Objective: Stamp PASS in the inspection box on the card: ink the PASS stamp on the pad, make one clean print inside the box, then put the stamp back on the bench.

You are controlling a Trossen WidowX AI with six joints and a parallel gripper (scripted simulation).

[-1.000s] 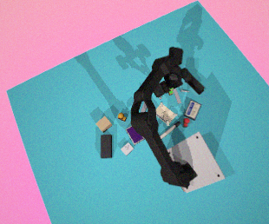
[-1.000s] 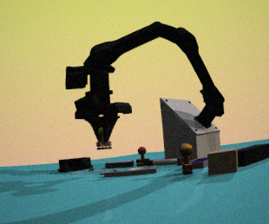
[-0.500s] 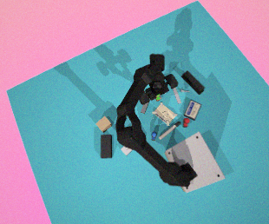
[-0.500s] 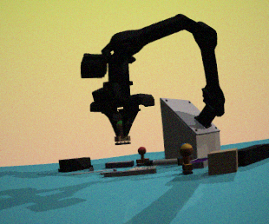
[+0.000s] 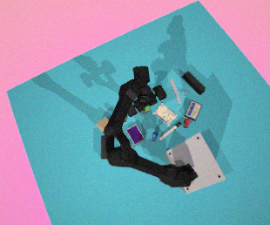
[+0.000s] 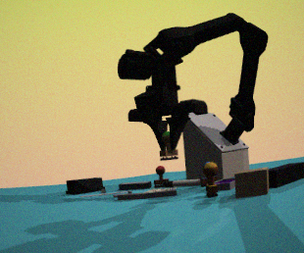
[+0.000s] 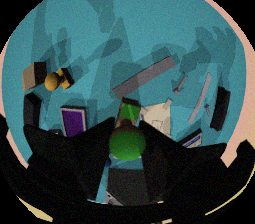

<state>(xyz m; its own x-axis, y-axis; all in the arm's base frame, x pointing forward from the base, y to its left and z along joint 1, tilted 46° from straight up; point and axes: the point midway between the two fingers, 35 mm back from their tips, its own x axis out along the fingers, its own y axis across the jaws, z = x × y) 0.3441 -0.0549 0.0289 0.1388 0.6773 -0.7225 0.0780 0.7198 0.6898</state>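
The purple ink pad is 70 mm behind my gripper tip, 110 mm to the left of it and 100 mm below it. Round my gripper tip: orange-knobbed stamp: 40 mm ahead, 120 mm to the left, 80 mm below; green-knobbed stamp: right at my gripper tip; beige card: 60 mm behind, 80 mm to the right, 100 mm below.
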